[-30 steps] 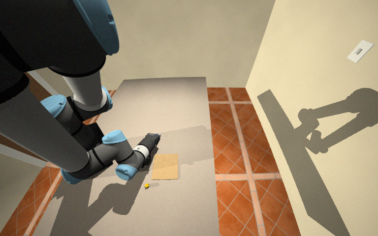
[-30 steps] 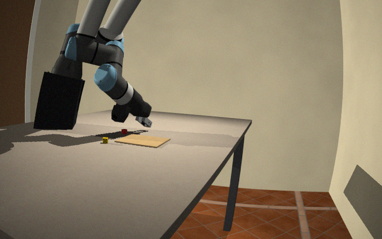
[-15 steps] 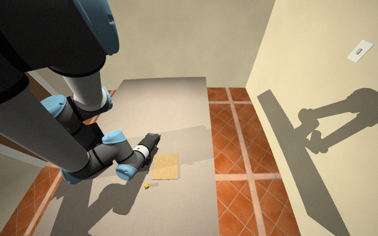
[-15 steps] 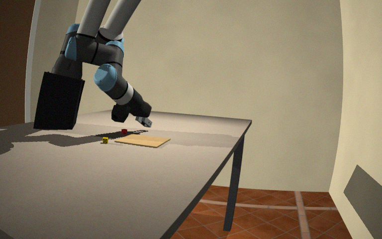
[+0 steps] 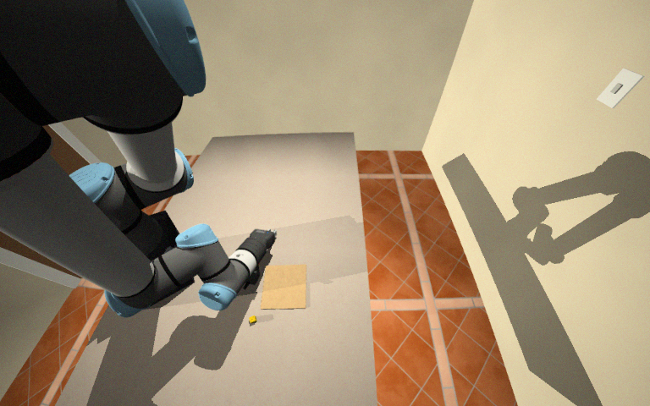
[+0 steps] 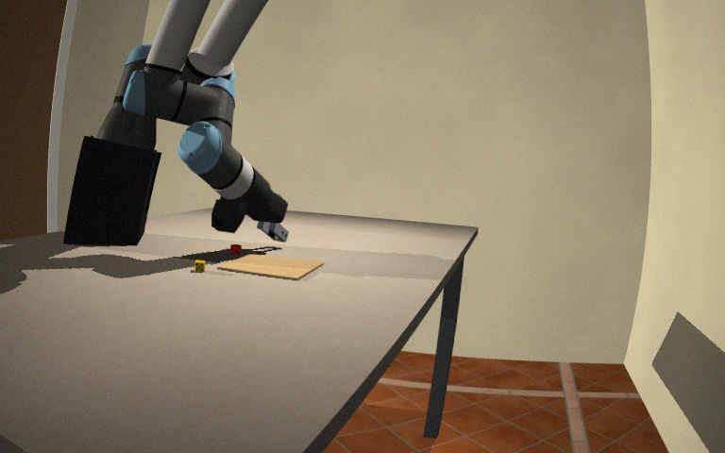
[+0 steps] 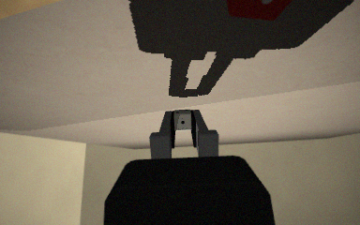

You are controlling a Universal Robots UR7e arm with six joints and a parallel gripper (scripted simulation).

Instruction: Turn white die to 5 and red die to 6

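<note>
Now: hand 5 cm past the red die, 10 cm to the left of it and 2 cm above it. From my hand the other things lie so: white die (1 cm to the left, 1 cm below); then yellow die (5 cm behind, 28 cm to the right, 2 cm below); then tan mat (5 cm ahead, 18 cm to the right, 3 cm below).
</note>
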